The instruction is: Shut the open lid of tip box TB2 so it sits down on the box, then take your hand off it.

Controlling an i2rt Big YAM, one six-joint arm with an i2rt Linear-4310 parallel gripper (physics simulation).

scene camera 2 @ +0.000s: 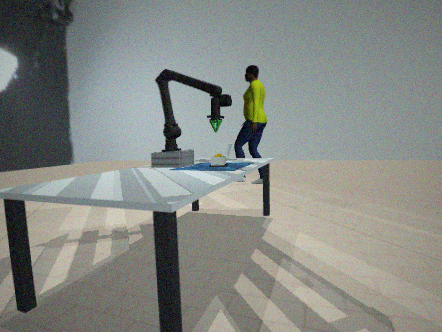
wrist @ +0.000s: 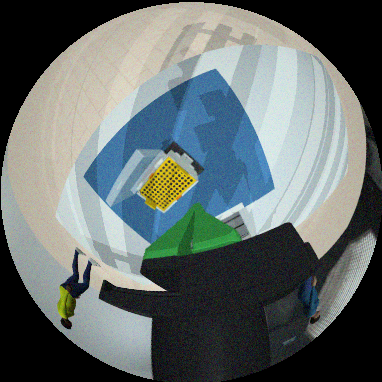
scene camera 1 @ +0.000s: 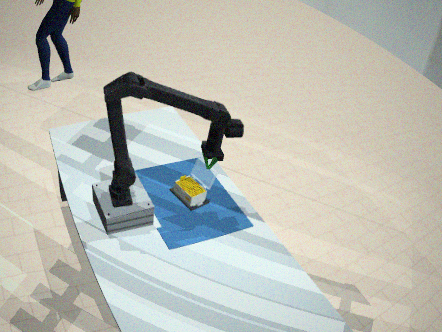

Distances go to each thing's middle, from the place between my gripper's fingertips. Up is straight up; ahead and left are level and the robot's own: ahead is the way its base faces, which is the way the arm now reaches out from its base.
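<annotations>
There is the lid [wrist: 142,162], and my gripper is 100 mm to the right of it, 30 mm short of it and 110 mm above it.
</annotations>
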